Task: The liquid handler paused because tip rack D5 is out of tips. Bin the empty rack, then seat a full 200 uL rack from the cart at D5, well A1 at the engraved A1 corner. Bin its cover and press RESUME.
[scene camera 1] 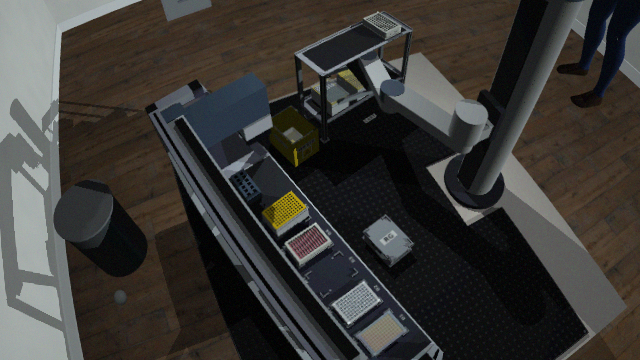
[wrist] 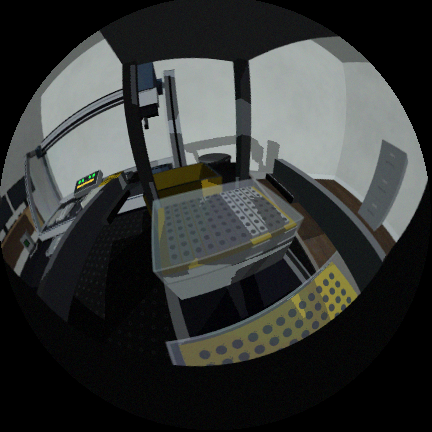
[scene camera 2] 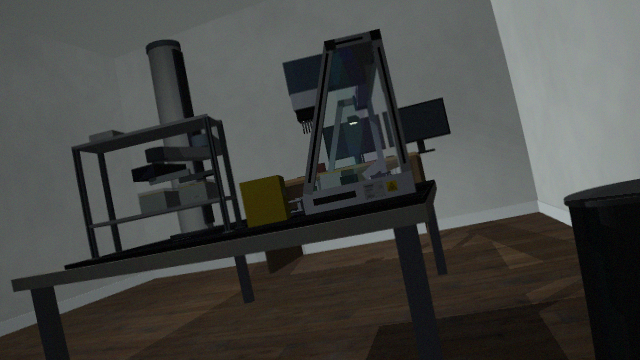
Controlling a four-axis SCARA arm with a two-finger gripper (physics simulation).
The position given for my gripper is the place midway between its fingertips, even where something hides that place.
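Observation:
In scene camera 1 I see a tan rack (scene camera 1: 386,329). Scene camera 2 gives me my gripper (scene camera 2: 203,171), which carries nothing, together with a yellow waste bin (scene camera 2: 265,200). And in the wrist view there is my gripper (wrist: 194,171) again.

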